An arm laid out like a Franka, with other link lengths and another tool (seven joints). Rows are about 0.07 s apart.
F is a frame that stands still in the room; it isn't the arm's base.
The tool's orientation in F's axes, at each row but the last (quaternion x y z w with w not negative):
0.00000, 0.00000, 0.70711, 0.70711
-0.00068, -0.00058, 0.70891, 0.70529
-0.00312, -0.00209, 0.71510, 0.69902
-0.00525, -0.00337, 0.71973, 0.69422
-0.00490, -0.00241, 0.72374, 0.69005
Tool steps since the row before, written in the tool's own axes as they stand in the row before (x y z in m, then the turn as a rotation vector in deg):
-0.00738, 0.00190, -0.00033, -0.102, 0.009, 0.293
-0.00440, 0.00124, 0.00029, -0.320, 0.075, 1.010
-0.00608, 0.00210, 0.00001, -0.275, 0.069, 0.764
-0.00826, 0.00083, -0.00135, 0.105, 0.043, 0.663
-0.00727, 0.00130, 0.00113, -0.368, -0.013, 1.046
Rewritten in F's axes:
-0.00190, -0.00738, -0.00033, -0.009, -0.102, 0.293
-0.00122, -0.00441, 0.00029, -0.075, -0.320, 1.010
-0.00196, -0.00613, 0.00000, -0.068, -0.275, 0.764
-0.00052, -0.00829, -0.00134, -0.055, 0.105, 0.662
-0.00096, -0.00732, 0.00114, 0.020, -0.364, 1.047

